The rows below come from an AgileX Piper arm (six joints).
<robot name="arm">
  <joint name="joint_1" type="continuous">
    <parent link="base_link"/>
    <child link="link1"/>
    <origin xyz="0 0 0.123" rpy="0 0 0"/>
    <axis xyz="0 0 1"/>
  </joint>
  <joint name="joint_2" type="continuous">
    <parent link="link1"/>
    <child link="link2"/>
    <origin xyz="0 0 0" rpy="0 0 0"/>
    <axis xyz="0 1 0"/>
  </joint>
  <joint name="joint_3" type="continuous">
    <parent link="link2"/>
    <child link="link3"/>
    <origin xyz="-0.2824 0 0.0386" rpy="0 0 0"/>
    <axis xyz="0 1 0"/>
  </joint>
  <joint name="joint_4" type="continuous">
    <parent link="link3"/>
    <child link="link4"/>
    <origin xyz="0.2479 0 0.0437" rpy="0 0 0"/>
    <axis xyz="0.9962 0 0.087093"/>
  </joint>
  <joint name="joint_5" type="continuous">
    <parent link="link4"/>
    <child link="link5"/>
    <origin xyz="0 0 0" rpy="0 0 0"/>
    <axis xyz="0 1 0"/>
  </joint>
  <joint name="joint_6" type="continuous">
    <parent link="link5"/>
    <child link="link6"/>
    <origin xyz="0.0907 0 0.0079" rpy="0 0 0"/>
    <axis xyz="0.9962 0 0.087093"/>
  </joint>
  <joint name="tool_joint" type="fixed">
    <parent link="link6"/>
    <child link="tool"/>
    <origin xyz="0 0 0" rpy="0 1.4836 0"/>
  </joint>
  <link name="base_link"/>
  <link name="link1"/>
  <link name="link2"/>
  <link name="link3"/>
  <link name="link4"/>
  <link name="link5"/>
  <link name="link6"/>
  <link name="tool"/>
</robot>
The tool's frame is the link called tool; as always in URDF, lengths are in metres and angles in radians. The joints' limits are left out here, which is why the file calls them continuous.
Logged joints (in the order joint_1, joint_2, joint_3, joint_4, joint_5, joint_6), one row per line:
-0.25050 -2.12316 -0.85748 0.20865 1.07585 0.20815
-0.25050 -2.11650 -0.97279 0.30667 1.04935 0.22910
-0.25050 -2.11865 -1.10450 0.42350 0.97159 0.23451
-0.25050 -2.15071 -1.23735 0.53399 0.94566 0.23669
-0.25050 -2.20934 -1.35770 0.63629 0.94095 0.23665
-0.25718 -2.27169 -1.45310 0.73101 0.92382 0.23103
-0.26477 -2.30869 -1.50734 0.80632 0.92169 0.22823
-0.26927 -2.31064 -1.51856 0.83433 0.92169 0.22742
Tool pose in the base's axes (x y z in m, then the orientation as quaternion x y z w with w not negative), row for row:
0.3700 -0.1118 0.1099 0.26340 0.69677 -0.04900 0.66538
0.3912 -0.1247 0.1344 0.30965 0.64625 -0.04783 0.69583
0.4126 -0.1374 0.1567 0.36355 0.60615 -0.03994 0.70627
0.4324 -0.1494 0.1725 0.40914 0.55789 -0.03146 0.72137
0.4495 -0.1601 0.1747 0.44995 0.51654 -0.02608 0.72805
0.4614 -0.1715 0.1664 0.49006 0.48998 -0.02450 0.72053
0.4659 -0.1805 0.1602 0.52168 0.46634 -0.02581 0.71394
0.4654 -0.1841 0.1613 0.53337 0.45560 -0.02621 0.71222
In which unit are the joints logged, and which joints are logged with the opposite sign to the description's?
The joints are logged in radians. Opposite sign: joint_2, joint_5.
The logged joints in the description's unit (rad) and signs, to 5 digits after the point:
-0.25050 2.12316 -0.85748 0.20865 -1.07585 0.20815
-0.25050 2.11650 -0.97279 0.30667 -1.04935 0.22910
-0.25050 2.11865 -1.10450 0.42350 -0.97159 0.23451
-0.25050 2.15071 -1.23735 0.53399 -0.94566 0.23669
-0.25050 2.20934 -1.35770 0.63629 -0.94095 0.23665
-0.25718 2.27169 -1.45310 0.73101 -0.92382 0.23103
-0.26477 2.30869 -1.50734 0.80632 -0.92169 0.22823
-0.26927 2.31064 -1.51856 0.83433 -0.92169 0.22742

